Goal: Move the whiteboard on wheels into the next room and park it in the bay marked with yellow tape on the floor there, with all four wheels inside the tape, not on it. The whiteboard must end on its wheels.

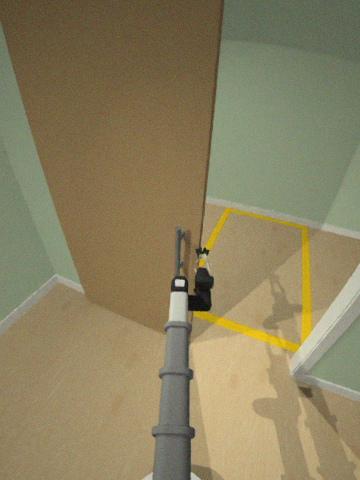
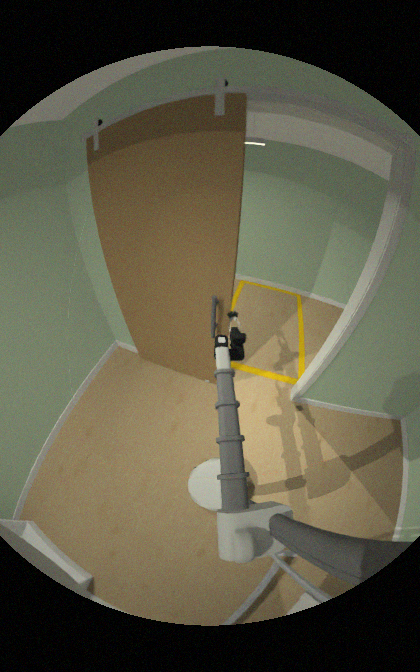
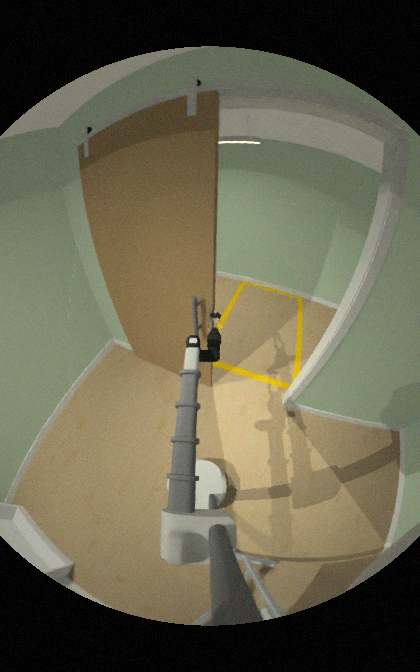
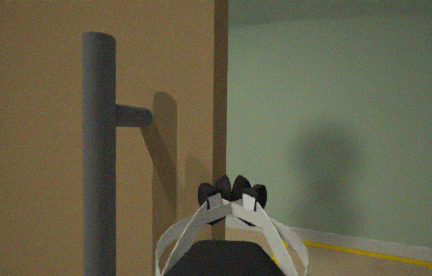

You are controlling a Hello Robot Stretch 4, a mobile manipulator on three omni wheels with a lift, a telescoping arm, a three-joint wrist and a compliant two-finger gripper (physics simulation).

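Seen in the pictures: gripper, between the fingertips: (image 1: pixel 202 248) (image 2: pixel 232 311) (image 3: pixel 215 312) (image 4: pixel 233 190); robot's base, origin of its link: (image 2: pixel 216 483) (image 3: pixel 197 483).
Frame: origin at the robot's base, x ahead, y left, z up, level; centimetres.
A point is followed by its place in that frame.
My gripper (image 1: pixel 202 251) @(x 91.0, y -10.1, z 85.7 cm) (image 2: pixel 232 314) @(x 91.0, y -10.1, z 85.7 cm) (image 3: pixel 215 315) @(x 91.0, y -10.1, z 85.7 cm) (image 4: pixel 233 190) @(x 91.0, y -10.1, z 85.7 cm) is shut and empty, fingertips together, near the free edge of the brown sliding door (image 1: pixel 115 125) @(x 103.9, y 27.4, z 135.5 cm) (image 2: pixel 165 225) @(x 103.2, y 25.6, z 133.6 cm) (image 3: pixel 150 225) @(x 102.4, y 23.7, z 134.7 cm) (image 4: pixel 45 100) @(x 98.4, y 13.8, z 95.1 cm). The grey door handle (image 1: pixel 178 250) @(x 86.1, y 1.0, z 88.1 cm) (image 2: pixel 214 315) @(x 86.1, y 0.7, z 87.1 cm) (image 3: pixel 195 315) @(x 86.1, y 0.9, z 87.5 cm) (image 4: pixel 99 150) @(x 86.2, y 0.8, z 89.9 cm) is left of the fingers, apart from them. The yellow tape bay (image 1: pixel 306 280) @(x 156.1, y -122.1, z -2.8 cm) (image 2: pixel 300 335) @(x 153.0, y -119.8, z -2.8 cm) (image 3: pixel 300 330) @(x 168.7, y -128.5, z -2.7 cm) is on the floor beyond the doorway, partly hidden by the door. The whiteboard's panel does not show; thin grey bars (image 2: pixel 300 577) (image 3: pixel 259 582) @(x -63.2, y -33.9, z 52.1 cm) low beside me may be its stand.
The door covers the left part of the doorway; its right part is open. A white door post (image 1: pixel 330 325) @(x 69.6, y -75.8, z 56.7 cm) bounds the opening at the right. Green walls are on both sides. A white ledge-like piece (image 2: pixel 60 560) is at the lower left.
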